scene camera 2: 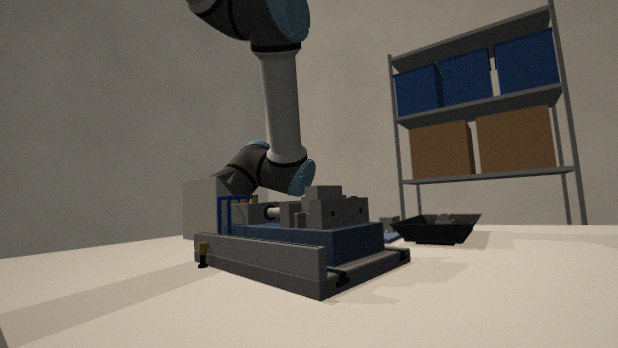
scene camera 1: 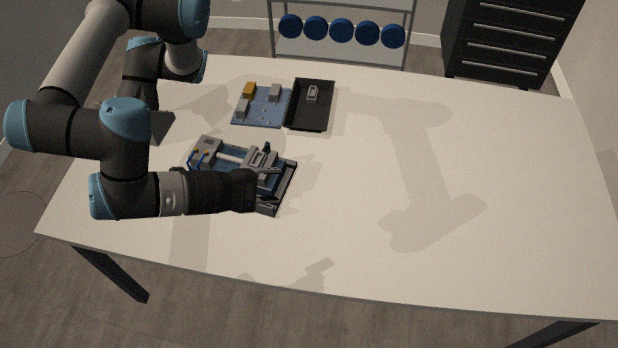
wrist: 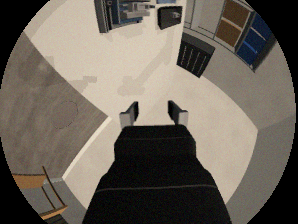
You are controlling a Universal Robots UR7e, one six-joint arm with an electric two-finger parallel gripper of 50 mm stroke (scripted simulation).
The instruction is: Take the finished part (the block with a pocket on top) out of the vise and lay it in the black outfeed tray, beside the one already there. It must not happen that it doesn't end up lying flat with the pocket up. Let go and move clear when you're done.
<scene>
My gripper shows in scene camera 1 and in the wrist view; in scene camera 2 it is out of frame. The same spot on my gripper: (wrist: 179,116) is (scene camera 1: 246,167).
</scene>
